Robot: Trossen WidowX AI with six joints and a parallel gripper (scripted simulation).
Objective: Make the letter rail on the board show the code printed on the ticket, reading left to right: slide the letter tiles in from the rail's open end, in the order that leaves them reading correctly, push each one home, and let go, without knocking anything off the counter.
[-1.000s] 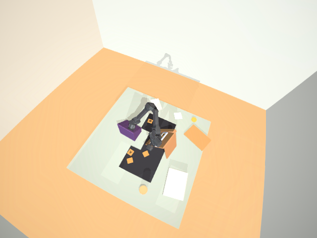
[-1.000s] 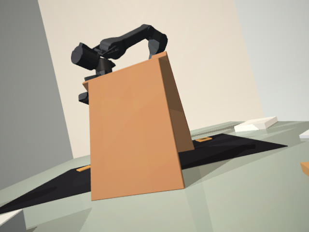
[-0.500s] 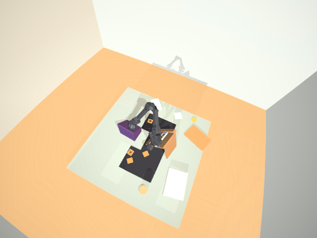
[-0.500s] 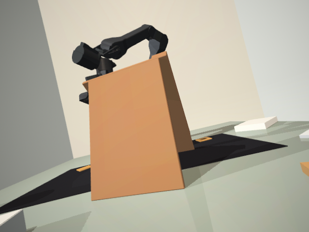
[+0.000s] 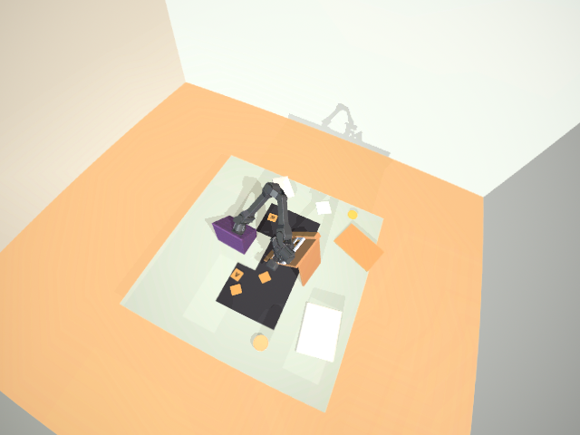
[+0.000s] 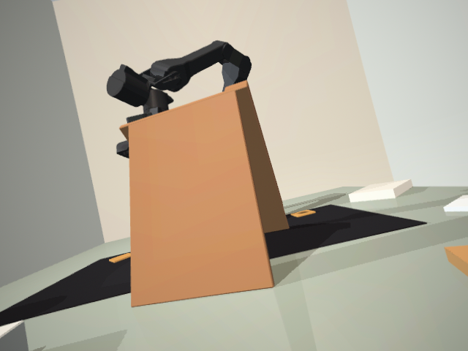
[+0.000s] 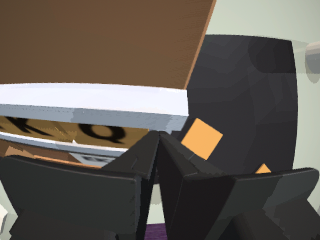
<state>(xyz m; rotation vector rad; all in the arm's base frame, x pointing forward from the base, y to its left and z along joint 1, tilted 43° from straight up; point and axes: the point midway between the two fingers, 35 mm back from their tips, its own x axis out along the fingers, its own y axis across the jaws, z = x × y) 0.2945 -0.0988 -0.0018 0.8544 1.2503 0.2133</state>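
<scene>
My gripper tip is now 4 cm past the white ticket, 7 cm to the right of it and 9 cm above it. From my gripper tip the other things lie so: black mat 10 cm behind, 6 cm to the left, 18 cm below; white block 34 cm ahead, 27 cm to the right, 16 cm below; orange tile marked q 1 cm ahead, 3 cm to the left.
</scene>
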